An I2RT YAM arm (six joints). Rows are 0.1 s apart.
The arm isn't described. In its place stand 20 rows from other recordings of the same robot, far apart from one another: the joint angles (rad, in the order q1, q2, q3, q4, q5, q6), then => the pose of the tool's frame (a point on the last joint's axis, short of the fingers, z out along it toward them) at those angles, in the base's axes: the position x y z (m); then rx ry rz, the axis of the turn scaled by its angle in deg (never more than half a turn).
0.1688, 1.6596, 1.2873, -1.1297, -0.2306, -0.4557 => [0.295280 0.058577 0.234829 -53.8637 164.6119 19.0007]
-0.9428, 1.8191, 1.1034, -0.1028, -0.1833, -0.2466 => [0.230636 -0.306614 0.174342 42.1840 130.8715 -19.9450]
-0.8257, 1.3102, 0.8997, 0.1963, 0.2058, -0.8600 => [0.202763 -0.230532 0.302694 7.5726 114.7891 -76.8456]
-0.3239, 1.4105, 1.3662, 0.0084, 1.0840, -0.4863 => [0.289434 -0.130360 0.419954 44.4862 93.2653 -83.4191]
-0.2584, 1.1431, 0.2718, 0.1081, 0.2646, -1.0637 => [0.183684 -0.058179 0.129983 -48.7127 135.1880 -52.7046]
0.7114, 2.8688, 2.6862, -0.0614, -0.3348, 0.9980 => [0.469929 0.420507 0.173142 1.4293 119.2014 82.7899]
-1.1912, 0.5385, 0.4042, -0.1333, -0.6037, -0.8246 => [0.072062 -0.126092 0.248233 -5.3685 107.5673 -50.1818]
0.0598, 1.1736, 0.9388, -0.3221, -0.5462, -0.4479 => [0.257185 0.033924 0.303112 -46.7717 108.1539 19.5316]
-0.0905, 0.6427, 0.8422, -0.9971, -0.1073, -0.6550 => [0.113207 -0.006445 0.300804 -40.7452 129.8270 -13.3640]
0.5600, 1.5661, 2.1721, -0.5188, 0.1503, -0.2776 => [0.252552 0.152046 0.575872 -28.1322 80.3395 6.7045]
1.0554, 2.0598, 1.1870, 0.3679, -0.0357, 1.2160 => [0.217408 0.386378 0.144416 9.6150 137.5866 74.8116]
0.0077, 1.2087, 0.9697, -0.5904, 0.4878, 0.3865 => [0.250052 -0.014760 0.282908 37.3300 127.0301 -22.1303]
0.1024, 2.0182, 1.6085, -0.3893, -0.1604, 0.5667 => [0.455970 0.052571 0.230741 27.4418 135.7172 28.9667]
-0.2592, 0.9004, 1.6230, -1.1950, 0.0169, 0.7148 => [0.094243 -0.025612 0.477529 55.6018 103.6997 15.2939]
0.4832, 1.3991, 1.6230, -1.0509, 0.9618, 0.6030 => [0.247651 0.096964 0.417077 30.1207 112.9229 -28.0704]
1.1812, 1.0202, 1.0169, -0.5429, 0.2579, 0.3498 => [0.091852 0.199806 0.341358 -41.6921 116.7816 36.6287]
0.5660, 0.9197, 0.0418, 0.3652, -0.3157, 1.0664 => [0.126282 0.093328 0.120417 21.0195 132.4304 71.4247]
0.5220, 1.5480, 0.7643, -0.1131, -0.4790, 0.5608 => [0.248202 0.161700 0.164481 -9.9265 150.3063 58.5063]
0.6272, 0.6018, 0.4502, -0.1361, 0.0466, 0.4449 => [0.129458 0.091788 0.254184 -8.0941 109.5598 39.7041]
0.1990, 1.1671, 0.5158, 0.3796, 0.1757, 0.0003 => [0.248812 0.043830 0.226208 -3.4284 105.2691 -1.2697]
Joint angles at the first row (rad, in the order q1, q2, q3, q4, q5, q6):
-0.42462, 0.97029, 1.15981, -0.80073, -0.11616, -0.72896
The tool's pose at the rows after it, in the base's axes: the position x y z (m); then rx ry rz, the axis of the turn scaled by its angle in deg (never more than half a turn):
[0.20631 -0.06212 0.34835 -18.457 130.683 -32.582]
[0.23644 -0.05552 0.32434 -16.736 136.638 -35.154]
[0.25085 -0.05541 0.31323 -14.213 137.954 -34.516]
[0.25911 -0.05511 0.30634 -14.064 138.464 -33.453]
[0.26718 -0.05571 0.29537 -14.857 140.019 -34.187]
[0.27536 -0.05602 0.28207 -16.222 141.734 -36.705]
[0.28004 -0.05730 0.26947 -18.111 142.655 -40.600]
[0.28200 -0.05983 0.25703 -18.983 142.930 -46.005]
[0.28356 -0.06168 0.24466 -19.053 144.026 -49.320]
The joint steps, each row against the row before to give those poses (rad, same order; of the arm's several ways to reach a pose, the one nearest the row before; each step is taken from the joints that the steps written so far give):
0.14731, 0.07969, -0.05230, 0.07122, 0.20801, 0.12671
0.07885, 0.11711, -0.00618, 0.02503, 0.12948, 0.06608
0.01411, 0.05626, -0.00306, 0.03514, 0.01943, 0.04764
0.00599, 0.03216, -0.00266, 0.02325, -0.00640, 0.01310
0.00499, 0.03779, -0.00984, 0.02088, 0.01500, -0.00623
0.00856, 0.04104, -0.01572, 0.02882, 0.03787, -0.01819
0.00384, 0.02636, -0.02807, 0.04265, 0.04693, -0.03634
-0.00009, 0.01606, -0.04024, 0.05914, 0.06488, -0.03658
-0.00038, 0.02149, -0.03028, 0.03680, 0.04515, -0.01271

